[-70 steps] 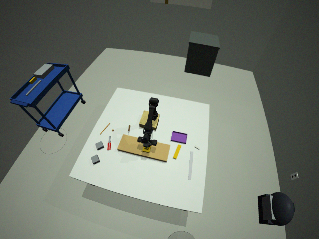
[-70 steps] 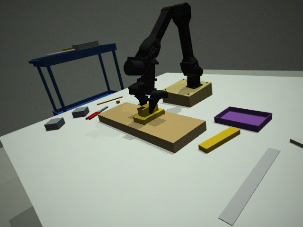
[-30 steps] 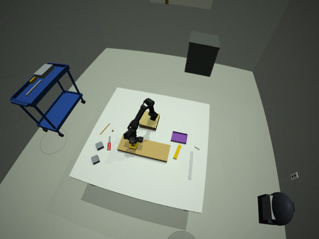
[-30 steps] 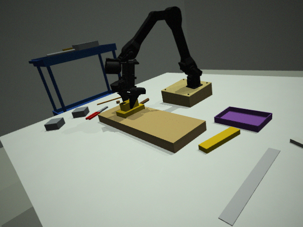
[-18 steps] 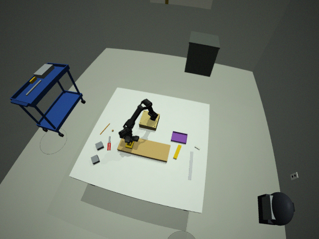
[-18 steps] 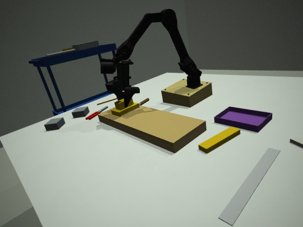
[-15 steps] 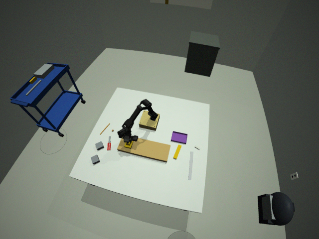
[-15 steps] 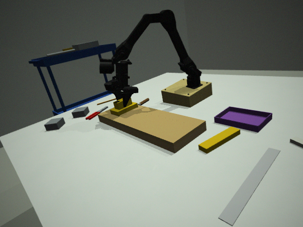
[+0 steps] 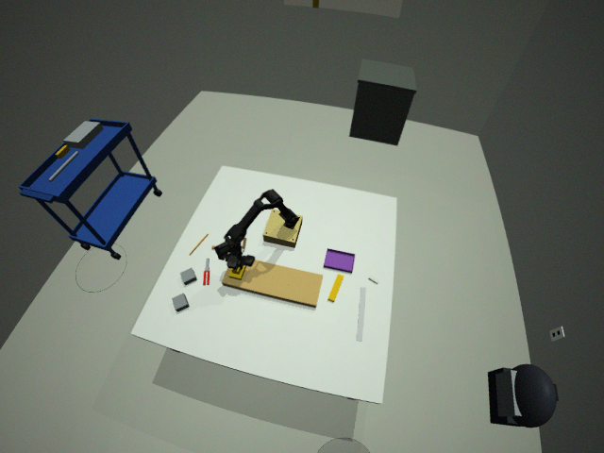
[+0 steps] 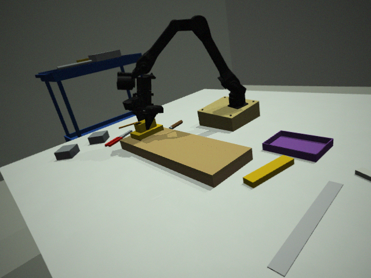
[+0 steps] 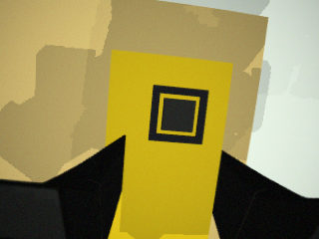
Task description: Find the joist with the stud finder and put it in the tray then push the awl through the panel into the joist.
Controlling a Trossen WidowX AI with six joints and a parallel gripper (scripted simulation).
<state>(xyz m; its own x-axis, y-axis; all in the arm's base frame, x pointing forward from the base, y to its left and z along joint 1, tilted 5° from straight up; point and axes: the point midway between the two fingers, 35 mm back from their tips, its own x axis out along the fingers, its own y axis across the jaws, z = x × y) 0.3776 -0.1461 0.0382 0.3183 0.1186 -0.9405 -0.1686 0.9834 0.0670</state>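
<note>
Right now my gripper tip is 300 mm past the purple tray, 490 mm to the right of it and 50 mm above it. Round my gripper tip: awl: 150 mm behind, 60 mm to the right, 60 mm below; yellow stud finder: 10 mm ahead, 20 mm above; thin wooden stick: 70 mm behind, 320 mm to the right, 60 mm below.
</note>
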